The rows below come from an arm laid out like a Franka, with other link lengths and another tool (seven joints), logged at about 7 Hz.
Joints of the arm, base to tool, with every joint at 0 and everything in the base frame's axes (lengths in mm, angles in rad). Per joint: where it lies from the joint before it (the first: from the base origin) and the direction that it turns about. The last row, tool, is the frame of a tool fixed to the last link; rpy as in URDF.
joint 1: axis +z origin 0 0 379.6
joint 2: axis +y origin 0 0 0
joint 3: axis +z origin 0 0 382.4
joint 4: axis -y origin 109.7 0 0
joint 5: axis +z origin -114.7 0 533.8
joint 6: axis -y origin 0 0 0
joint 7: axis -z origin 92.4 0 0
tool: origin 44 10 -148 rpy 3.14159 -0.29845 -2.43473
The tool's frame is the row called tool.
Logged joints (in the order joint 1, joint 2, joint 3, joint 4, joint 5, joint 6, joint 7), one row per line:
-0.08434, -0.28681, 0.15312, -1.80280, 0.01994, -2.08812, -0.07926
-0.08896, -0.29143, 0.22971, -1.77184, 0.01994, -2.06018, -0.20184
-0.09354, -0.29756, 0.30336, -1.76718, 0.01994, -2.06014, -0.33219
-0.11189, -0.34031, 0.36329, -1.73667, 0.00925, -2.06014, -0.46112
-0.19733, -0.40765, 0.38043, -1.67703, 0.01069, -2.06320, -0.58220
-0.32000, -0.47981, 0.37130, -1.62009, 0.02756, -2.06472, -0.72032
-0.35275, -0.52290, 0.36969, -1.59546, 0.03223, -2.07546, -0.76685
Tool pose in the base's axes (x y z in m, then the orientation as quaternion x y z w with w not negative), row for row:
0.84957, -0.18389, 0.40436, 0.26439, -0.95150, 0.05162, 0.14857
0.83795, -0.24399, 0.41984, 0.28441, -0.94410, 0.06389, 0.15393
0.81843, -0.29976, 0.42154, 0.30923, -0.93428, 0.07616, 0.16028
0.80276, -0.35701, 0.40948, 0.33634, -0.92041, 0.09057, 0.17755
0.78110, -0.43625, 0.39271, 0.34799, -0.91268, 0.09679, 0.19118
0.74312, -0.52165, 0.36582, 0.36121, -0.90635, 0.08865, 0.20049
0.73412, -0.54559, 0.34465, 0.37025, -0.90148, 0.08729, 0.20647
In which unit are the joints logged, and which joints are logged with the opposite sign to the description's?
The joints are logged in radians. Opposite sign: joint 2, joint 3, joint 6.
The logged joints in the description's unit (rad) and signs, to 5 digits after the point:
-0.08434, 0.28681, -0.15312, -1.80280, 0.01994, 2.08812, -0.07926
-0.08896, 0.29143, -0.22971, -1.77184, 0.01994, 2.06018, -0.20184
-0.09354, 0.29756, -0.30336, -1.76718, 0.01994, 2.06014, -0.33219
-0.11189, 0.34031, -0.36329, -1.73667, 0.00925, 2.06014, -0.46112
-0.19733, 0.40765, -0.38043, -1.67703, 0.01069, 2.06320, -0.58220
-0.32000, 0.47981, -0.37130, -1.62009, 0.02756, 2.06472, -0.72032
-0.35275, 0.52290, -0.36969, -1.59546, 0.03223, 2.07546, -0.76685

